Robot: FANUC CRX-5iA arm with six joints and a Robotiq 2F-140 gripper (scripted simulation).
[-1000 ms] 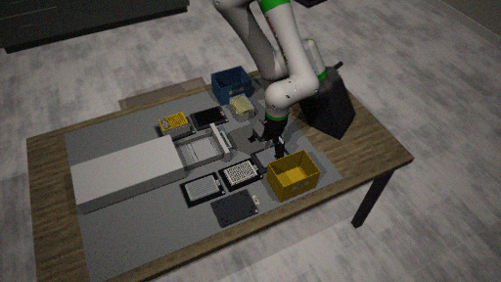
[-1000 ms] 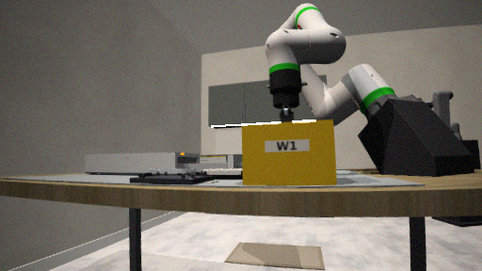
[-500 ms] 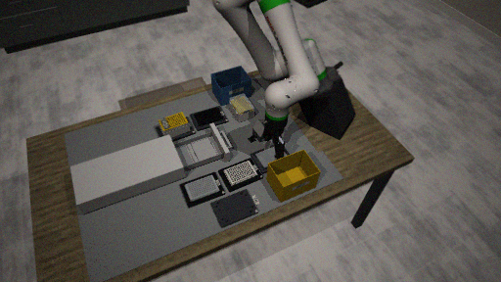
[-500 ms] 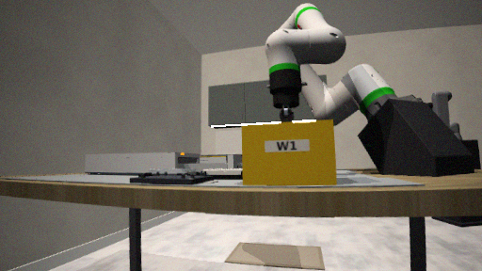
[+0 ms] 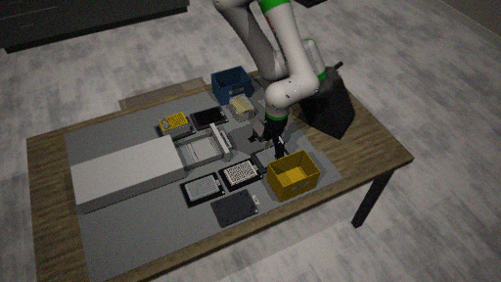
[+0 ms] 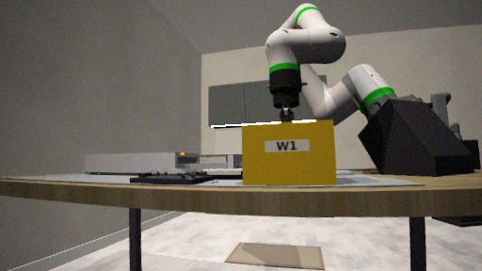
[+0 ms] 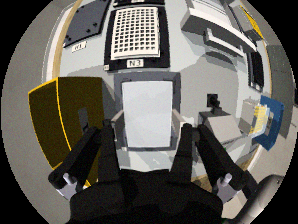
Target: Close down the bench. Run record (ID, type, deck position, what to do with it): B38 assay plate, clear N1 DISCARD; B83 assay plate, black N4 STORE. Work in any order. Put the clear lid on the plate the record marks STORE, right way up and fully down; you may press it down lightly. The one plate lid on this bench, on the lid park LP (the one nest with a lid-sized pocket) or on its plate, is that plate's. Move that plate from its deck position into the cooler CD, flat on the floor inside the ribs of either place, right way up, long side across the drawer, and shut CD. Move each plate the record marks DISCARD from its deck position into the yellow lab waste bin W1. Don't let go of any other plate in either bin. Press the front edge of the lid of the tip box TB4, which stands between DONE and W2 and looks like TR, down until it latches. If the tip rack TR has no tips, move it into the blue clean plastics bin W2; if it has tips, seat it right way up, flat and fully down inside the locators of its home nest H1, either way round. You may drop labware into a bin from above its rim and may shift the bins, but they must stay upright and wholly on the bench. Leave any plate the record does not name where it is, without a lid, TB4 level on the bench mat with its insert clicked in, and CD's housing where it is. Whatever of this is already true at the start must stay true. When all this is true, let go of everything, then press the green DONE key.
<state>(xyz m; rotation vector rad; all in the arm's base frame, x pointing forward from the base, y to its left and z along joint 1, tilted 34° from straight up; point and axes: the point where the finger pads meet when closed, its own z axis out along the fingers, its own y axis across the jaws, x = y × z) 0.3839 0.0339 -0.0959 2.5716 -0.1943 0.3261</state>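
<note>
The clear lid is 20 mm below my hand. Also, from my hand: yellow bin W1: 160 mm to the left, 30 mm ahead; DONE key block: 130 mm to the right, 70 mm behind, 10 mm above; pale well plate: 170 mm ahead, 20 mm to the right, 20 mm below.
</note>
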